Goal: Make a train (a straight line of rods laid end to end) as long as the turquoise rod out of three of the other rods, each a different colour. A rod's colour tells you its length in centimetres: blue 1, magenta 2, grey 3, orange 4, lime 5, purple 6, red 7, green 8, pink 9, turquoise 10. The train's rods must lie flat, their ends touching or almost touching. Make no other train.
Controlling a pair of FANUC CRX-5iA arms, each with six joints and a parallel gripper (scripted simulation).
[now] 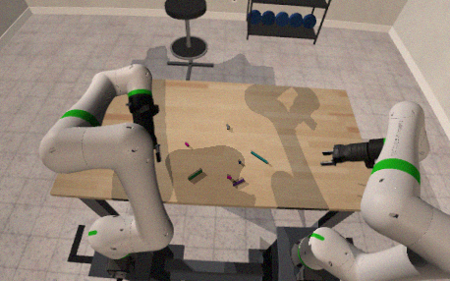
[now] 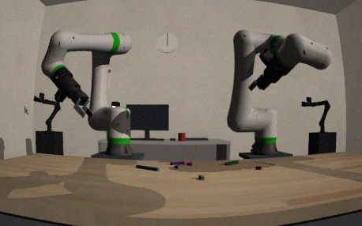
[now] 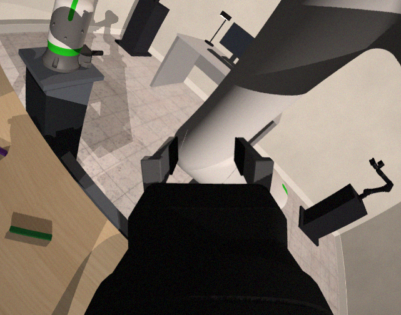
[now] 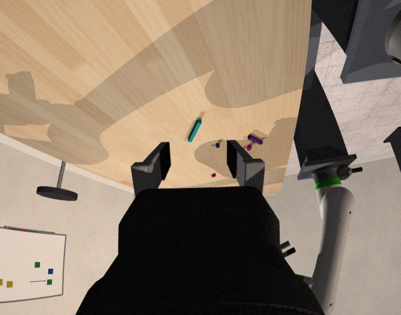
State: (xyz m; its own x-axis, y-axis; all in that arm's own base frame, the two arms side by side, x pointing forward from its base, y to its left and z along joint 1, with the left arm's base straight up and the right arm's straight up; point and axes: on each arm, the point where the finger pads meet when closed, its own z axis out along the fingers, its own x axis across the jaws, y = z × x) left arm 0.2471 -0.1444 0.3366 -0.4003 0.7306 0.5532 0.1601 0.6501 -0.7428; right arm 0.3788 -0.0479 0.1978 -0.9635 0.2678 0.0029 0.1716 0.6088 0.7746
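My left gripper is now 8 cm short of the purple rod, 34 cm to the left of it and 33 cm above it. The rest, counted from my left hand: grey rod: 41 cm ahead, 28 cm to the right, 33 cm below; blue rod: 19 cm ahead, 35 cm to the right, 33 cm below; green rod: 10 cm ahead, 13 cm to the right, 33 cm below.
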